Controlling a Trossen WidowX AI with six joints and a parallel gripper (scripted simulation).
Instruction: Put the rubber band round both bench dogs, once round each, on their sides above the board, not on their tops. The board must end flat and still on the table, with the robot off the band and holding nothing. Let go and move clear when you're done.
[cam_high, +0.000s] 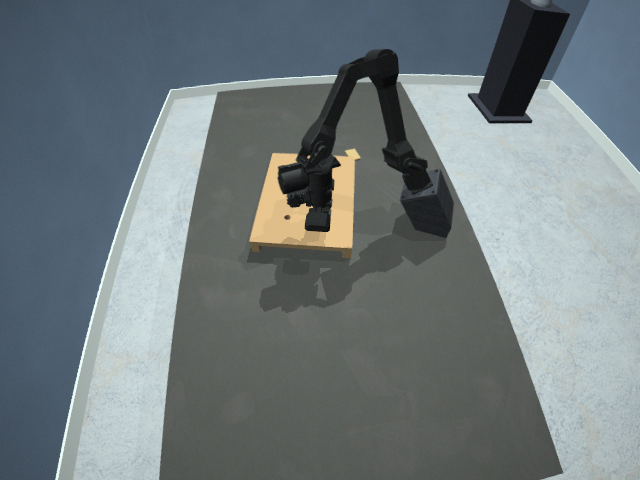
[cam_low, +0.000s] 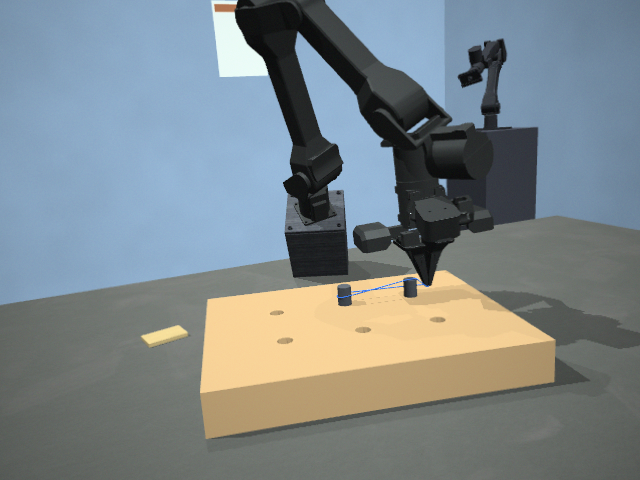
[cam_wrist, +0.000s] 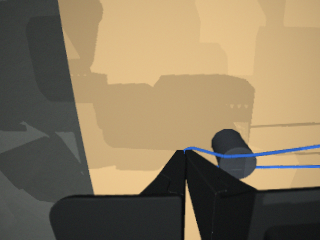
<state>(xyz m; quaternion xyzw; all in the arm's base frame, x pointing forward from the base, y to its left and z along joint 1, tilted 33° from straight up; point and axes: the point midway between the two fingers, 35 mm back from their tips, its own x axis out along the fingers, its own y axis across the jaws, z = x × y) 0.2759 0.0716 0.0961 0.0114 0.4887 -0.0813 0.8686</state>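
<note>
Now: hand 130 mm to the left of the tan wooden board, 60 mm above it and 20 mm short of it. Also, from my hand: small tan block (350 mm to the right, 160 mm behind, 90 mm below).
</note>
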